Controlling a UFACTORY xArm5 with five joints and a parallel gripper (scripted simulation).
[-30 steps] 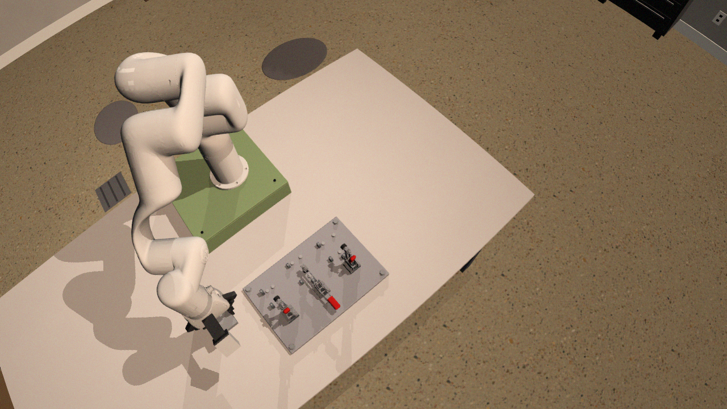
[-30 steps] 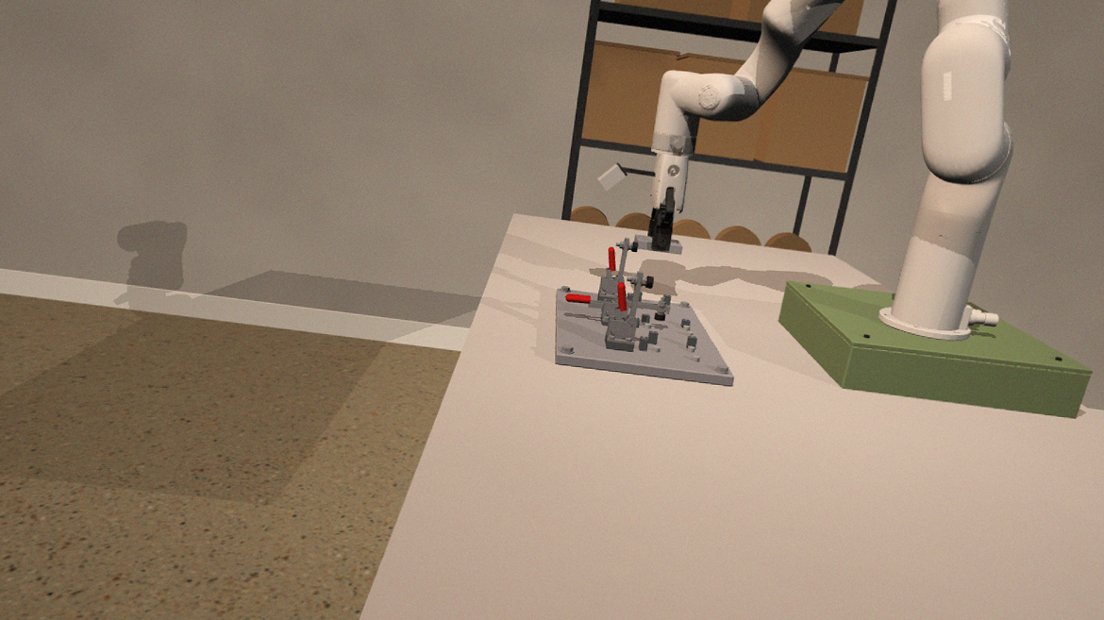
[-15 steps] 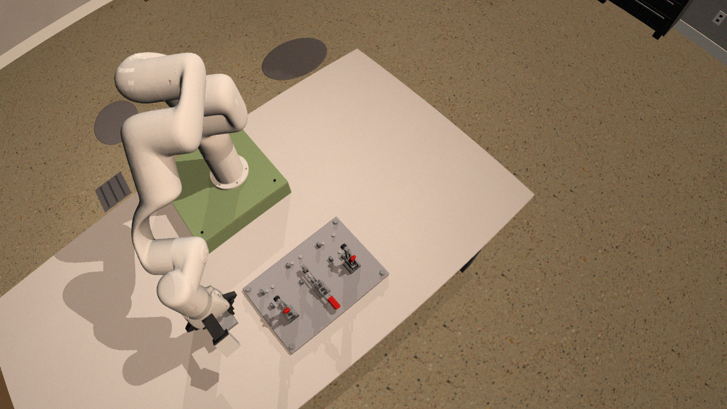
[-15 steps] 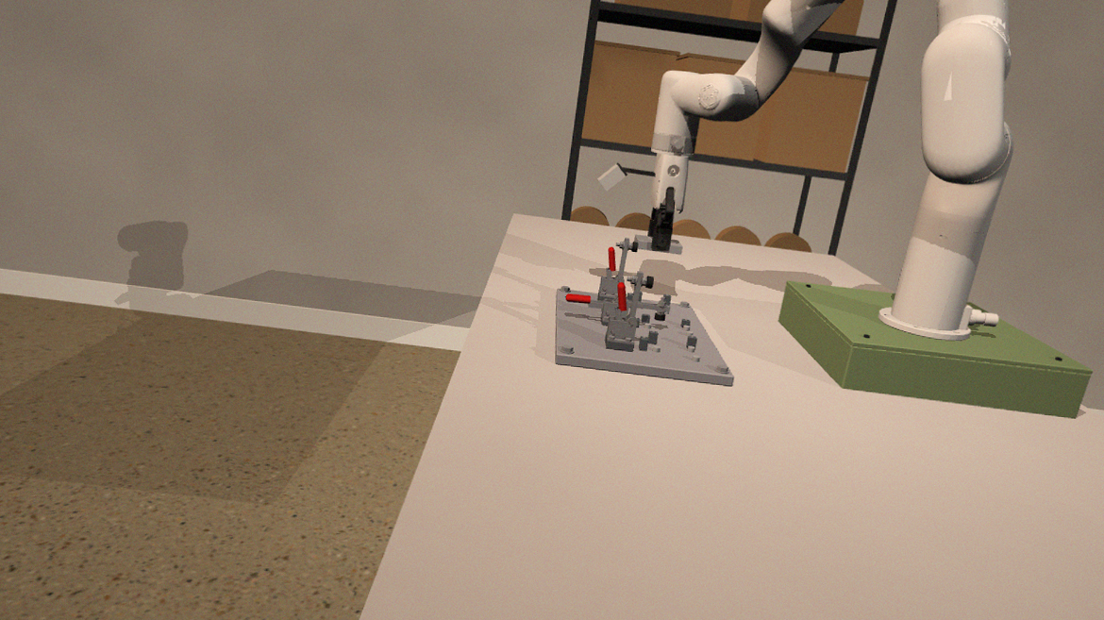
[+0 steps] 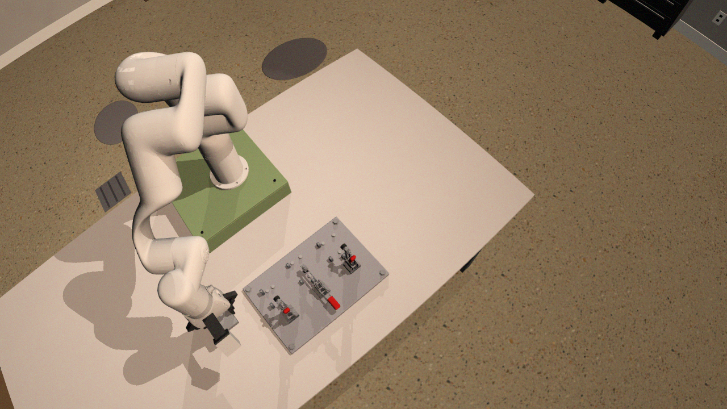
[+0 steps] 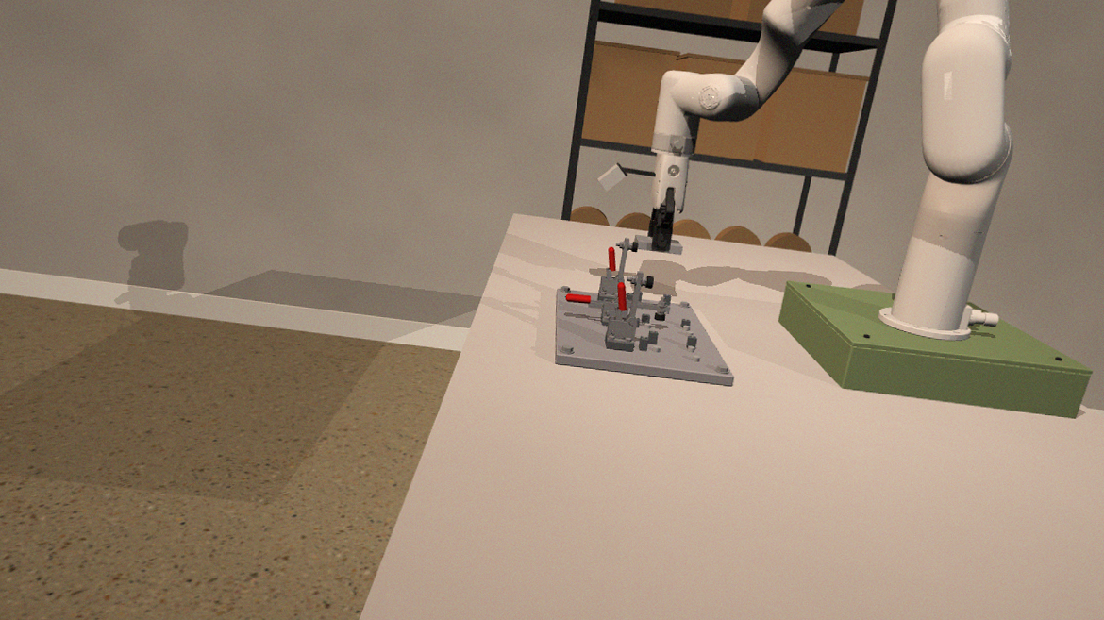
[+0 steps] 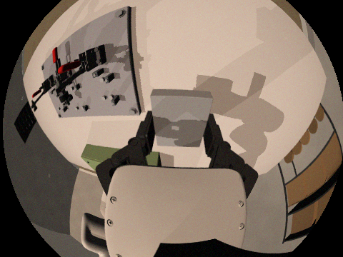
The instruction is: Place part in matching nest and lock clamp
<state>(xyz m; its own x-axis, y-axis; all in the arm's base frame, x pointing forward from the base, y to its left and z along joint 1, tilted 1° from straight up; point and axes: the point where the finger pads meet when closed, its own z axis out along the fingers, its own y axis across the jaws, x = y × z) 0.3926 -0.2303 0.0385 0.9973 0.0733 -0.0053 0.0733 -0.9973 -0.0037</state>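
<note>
My gripper is now 26 cm to the right of the grey fixture plate, 10 cm above it and 4 cm short of it. Round my hand: grey block 1 cm below.
</note>
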